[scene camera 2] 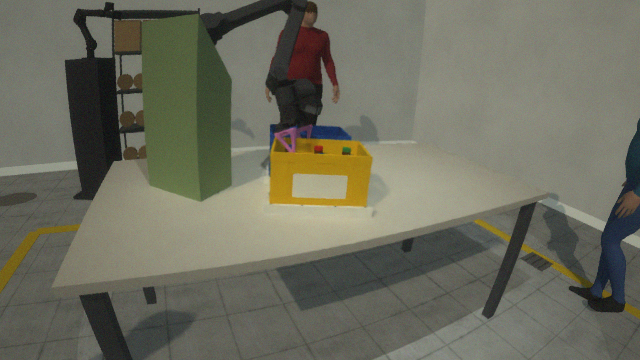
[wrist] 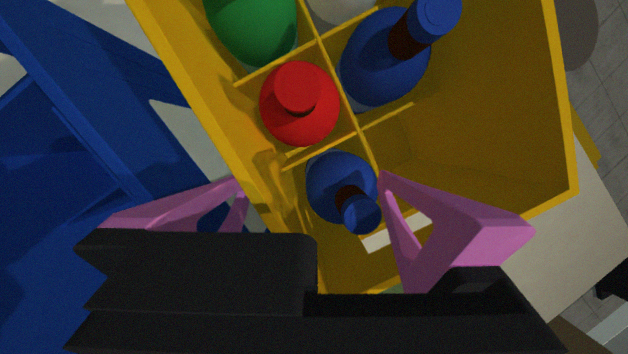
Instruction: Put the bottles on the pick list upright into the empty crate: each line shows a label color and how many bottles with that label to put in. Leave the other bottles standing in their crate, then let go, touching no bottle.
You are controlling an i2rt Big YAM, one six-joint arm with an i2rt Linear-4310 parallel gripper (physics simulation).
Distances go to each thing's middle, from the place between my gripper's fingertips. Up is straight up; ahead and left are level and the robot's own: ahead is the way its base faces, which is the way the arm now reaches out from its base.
Labels:
The red bottle [wrist: 299, 104] lies 5 cm ahead of my hand, 2 cm to the right of it and 6 cm below it.

